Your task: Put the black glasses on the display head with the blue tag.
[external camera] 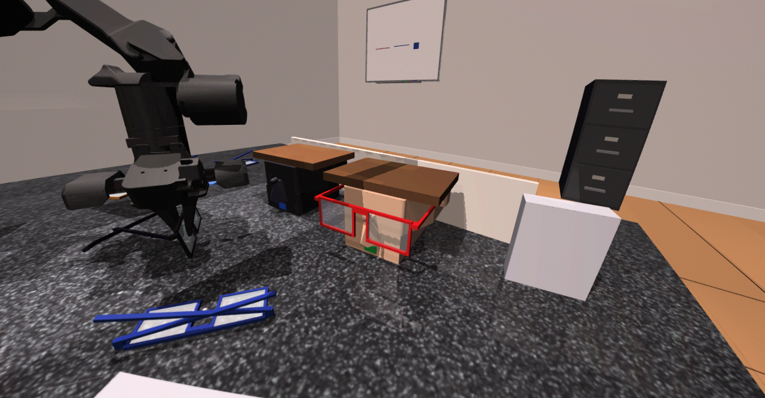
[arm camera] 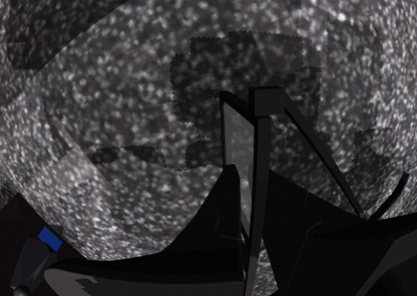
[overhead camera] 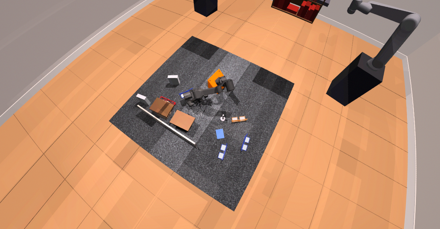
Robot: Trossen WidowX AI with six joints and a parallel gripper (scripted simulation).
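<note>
The grey stand lies 26 cm to the left of my gripper tip and 3 cm behind it. Also, from my gripper tip: blue card (33 cm to the left, 9 cm ahead, 2 cm below); low wall (34 cm ahead, 5 cm to the right, 4 cm above); display head (23 cm ahead, 18 cm to the right, 4 cm above).
</note>
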